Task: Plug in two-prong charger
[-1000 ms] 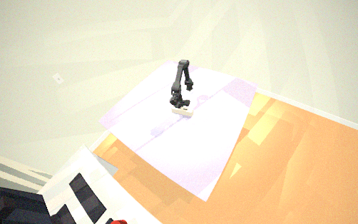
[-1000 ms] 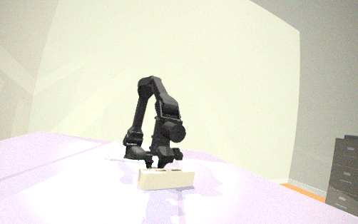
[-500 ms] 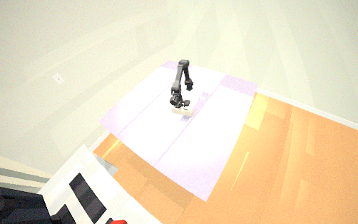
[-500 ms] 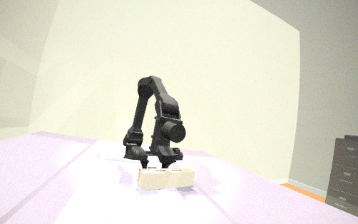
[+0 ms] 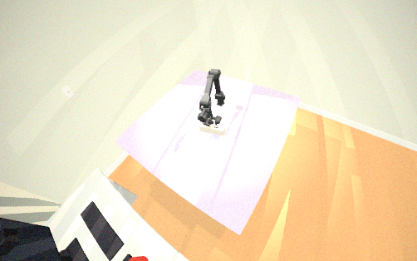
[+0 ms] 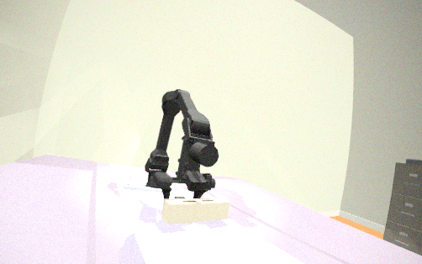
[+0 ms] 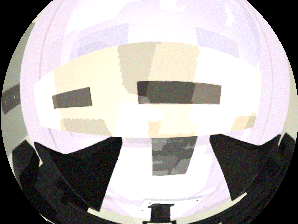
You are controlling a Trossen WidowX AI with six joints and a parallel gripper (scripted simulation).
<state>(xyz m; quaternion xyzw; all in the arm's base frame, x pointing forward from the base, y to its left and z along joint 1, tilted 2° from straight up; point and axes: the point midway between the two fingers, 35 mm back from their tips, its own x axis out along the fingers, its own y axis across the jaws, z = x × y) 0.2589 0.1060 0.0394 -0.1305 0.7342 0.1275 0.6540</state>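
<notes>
Right now my gripper tip is 2 cm short of the two-prong charger, 1 cm to the right of it and 1 cm below it.
</notes>
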